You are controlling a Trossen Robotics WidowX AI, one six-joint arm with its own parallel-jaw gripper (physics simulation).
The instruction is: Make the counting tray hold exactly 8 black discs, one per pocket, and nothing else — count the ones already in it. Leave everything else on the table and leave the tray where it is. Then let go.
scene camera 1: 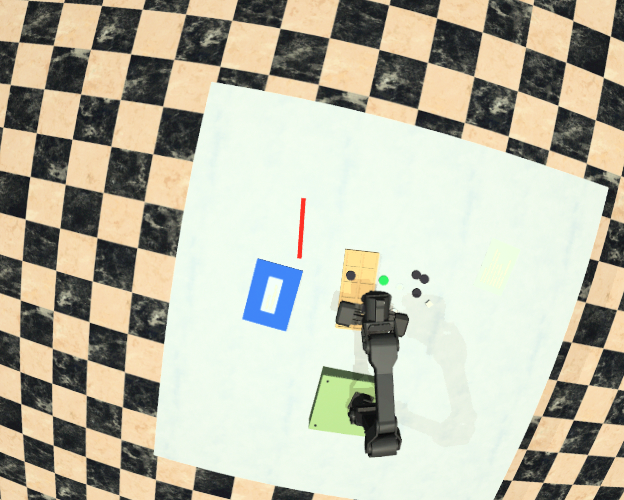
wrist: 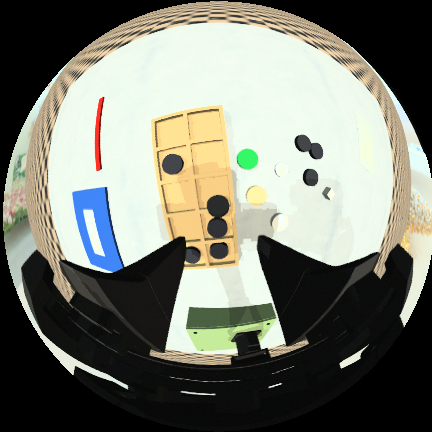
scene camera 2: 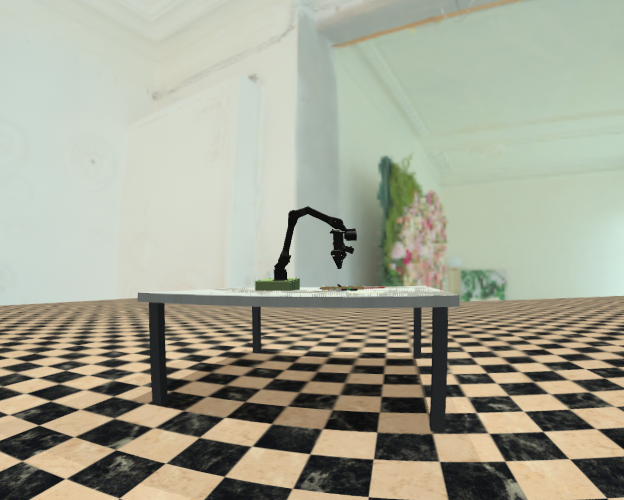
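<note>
The wooden counting tray has two columns of pockets. In the wrist view it bears several black discs: one in the left column's second pocket from the far end, one low in the right column's third pocket, close to the divider, one in the fourth, and two in the nearest row. Three loose black discs lie right of the tray; two touch or overlap. My gripper is open and empty, above the tray's near end.
Right of the tray lie a green disc, a yellow disc, two whitish pieces and a small metallic piece. A blue frame and red strip lie left. A pale-yellow patch lies far right.
</note>
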